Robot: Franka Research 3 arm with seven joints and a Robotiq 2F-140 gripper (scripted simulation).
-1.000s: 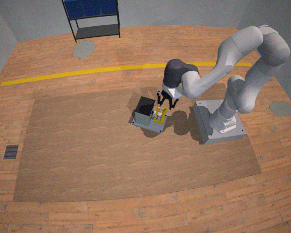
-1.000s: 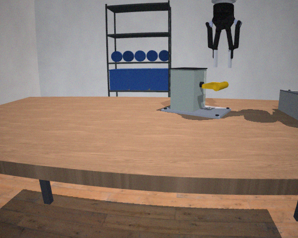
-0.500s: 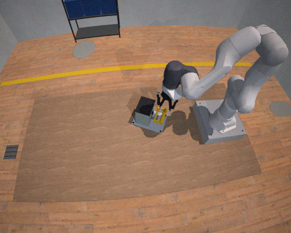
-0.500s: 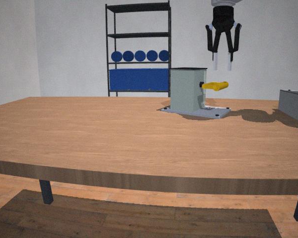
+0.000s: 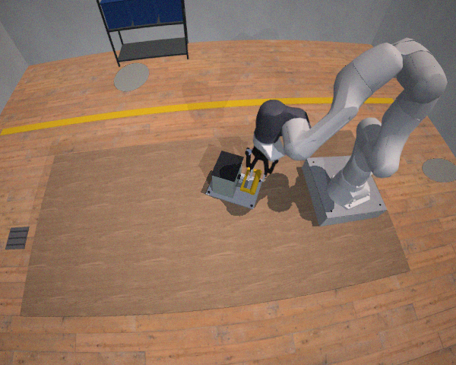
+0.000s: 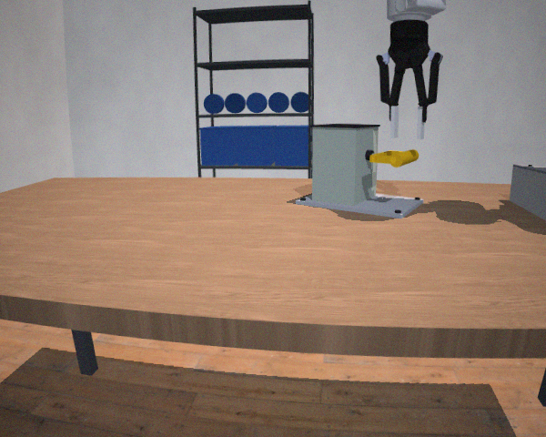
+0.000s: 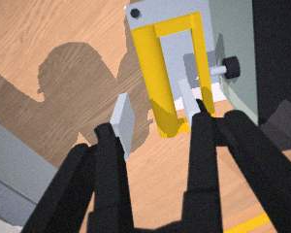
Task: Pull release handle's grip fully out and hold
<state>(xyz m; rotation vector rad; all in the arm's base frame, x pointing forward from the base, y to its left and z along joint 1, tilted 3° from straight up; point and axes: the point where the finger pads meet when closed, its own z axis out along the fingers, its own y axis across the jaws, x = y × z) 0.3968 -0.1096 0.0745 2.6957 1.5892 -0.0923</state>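
My hand is 80 mm short of the grey baseplate, 50 mm to the left of it and 170 mm above it.
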